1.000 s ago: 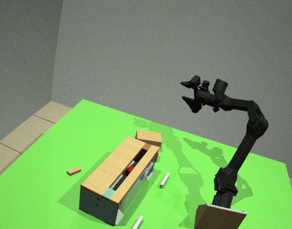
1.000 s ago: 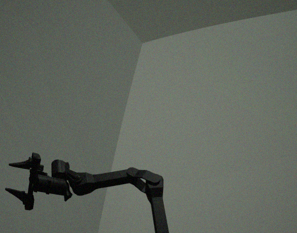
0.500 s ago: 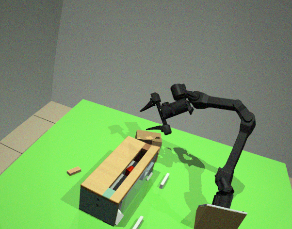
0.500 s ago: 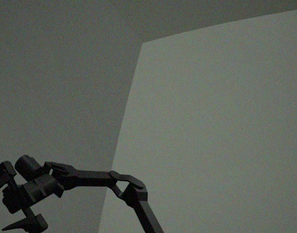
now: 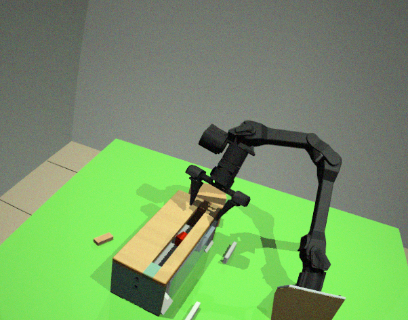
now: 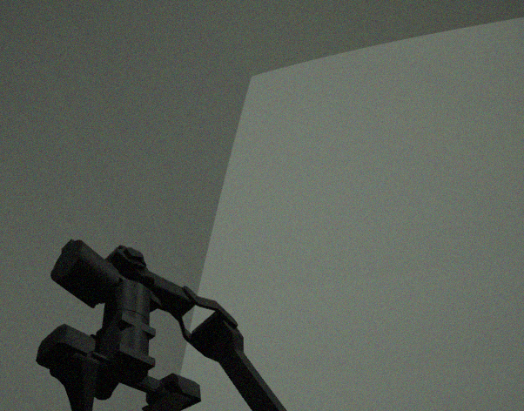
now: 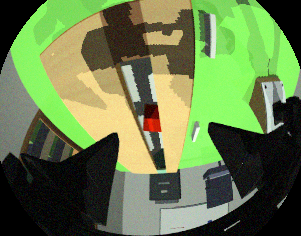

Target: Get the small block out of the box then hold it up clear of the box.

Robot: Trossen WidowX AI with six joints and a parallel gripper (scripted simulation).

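The red block lies 30 mm ahead of my gripper tip, 60 mm to the left of it and 70 mm below it. Also, from my gripper tip: box: 20 mm ahead, 90 mm to the left, 90 mm below; then tan block: 10 mm ahead, 280 mm to the right, 130 mm below.
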